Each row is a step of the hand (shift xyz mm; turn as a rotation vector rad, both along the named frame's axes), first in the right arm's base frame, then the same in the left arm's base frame.
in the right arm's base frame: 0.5 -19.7 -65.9 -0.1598 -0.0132 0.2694
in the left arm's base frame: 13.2 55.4 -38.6 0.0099 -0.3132 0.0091
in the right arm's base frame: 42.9 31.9 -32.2 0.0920 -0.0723 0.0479
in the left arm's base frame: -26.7 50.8 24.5 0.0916 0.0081 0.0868
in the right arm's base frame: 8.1 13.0 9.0 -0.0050 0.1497 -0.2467
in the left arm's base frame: -10.5 -3.0 14.0 -0.1707 0.2075 -0.1054
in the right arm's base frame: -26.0 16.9 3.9 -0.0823 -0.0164 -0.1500
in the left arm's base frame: -20.8 -17.0 -16.0 -0.0126 0.0815 -0.1508
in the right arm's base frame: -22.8 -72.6 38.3 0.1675 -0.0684 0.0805
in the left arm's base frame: 70.7 -45.8 -12.9 0.1042 0.0215 0.1670
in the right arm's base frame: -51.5 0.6 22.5 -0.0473 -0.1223 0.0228
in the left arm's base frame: -7.6 -46.7 -30.3 0.1136 -0.0468 -0.0512
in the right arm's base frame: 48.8 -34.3 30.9 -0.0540 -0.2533 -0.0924
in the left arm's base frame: 45.1 -0.2 49.7 0.2299 0.0443 -0.1441
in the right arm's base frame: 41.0 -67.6 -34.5 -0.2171 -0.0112 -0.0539
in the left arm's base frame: 70.3 50.0 1.9 -0.0325 -0.0720 -0.2096
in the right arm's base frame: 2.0 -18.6 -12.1 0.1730 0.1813 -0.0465
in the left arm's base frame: 17.4 10.9 -8.5 -0.1514 0.1356 0.1538
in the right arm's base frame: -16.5 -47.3 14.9 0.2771 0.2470 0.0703
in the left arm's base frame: 44.8 -22.2 -15.1 -0.1864 0.0946 0.3147
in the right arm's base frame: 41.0 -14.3 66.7 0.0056 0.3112 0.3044
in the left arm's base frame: 27.5 -34.2 66.4 -0.2753 -0.2479 0.2286
